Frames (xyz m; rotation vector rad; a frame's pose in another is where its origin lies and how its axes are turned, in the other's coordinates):
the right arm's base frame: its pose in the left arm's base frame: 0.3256 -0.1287 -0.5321 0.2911 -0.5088 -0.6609
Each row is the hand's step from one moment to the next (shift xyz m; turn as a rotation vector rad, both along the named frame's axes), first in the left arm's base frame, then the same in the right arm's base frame.
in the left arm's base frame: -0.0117 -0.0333 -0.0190 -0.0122 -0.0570 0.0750
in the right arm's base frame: 0.0069 -0.0390 -0.0064 0.0553 -0.0184 0.0750
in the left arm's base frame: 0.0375 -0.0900 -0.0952 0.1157 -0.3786 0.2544
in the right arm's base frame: 0.0498 -0.0882 -0.0912 0.4135 -0.1224 0.1883
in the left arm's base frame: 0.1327 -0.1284 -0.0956 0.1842 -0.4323 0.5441
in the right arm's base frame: 0.1387 -0.0689 -0.1388 0.5973 -0.0087 0.4000
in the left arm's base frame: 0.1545 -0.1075 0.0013 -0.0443 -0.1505 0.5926
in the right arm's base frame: 0.1742 -0.0021 -0.0712 0.2780 0.1080 0.5356
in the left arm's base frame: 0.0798 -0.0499 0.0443 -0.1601 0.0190 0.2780
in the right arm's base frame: 0.1018 0.0212 -0.0007 -0.0215 0.0475 0.3171
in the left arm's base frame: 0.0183 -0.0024 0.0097 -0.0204 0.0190 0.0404
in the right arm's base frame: 0.0173 0.0115 -0.0014 -0.0117 0.0206 0.0430
